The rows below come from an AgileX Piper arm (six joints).
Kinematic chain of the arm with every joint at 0, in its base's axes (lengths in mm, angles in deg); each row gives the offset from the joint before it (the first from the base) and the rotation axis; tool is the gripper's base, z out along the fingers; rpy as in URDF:
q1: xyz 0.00 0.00 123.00 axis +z
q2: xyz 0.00 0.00 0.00 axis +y
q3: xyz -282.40 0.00 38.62 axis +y
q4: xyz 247.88 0.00 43.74 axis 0.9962 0 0.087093
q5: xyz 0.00 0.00 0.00 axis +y
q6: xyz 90.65 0.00 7.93 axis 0.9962 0 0.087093
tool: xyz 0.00 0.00 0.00 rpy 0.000 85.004 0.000
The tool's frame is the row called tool.
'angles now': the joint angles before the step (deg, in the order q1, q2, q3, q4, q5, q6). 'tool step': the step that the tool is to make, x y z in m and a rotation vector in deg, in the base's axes. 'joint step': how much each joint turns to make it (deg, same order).
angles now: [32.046, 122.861, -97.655, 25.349, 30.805, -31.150]
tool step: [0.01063, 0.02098, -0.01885, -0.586, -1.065, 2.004]
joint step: [1.445, 5.617, -5.648, -0.565, -0.430, -0.733]
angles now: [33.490, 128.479, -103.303, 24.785, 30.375, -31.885]
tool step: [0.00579, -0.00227, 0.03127, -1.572, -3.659, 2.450]
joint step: [-0.488, -1.078, -5.030, -3.781, 4.310, -0.309]
